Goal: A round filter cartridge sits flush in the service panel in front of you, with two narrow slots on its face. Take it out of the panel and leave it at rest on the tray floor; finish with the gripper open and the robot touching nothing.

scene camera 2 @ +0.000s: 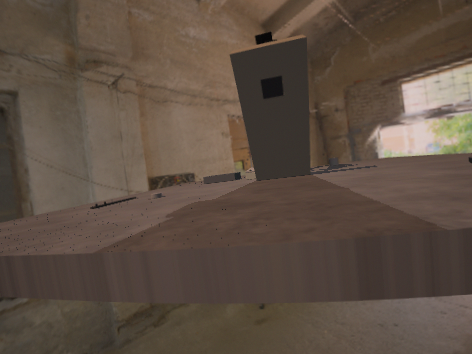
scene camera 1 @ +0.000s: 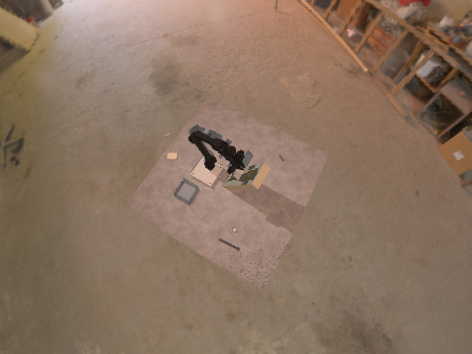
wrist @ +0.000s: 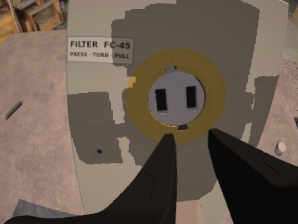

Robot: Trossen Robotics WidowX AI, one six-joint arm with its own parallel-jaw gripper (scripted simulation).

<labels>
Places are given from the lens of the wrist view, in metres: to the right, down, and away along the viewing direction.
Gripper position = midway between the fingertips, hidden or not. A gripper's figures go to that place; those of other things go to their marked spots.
my gripper [wrist: 190, 139]: 0.02, 0.01, 0.09
grey round filter cartridge [wrist: 176, 97]: 0.02, -0.01, 0.15
pale service panel [wrist: 112, 61]: -0.03, -0.04, 0.14
</labels>
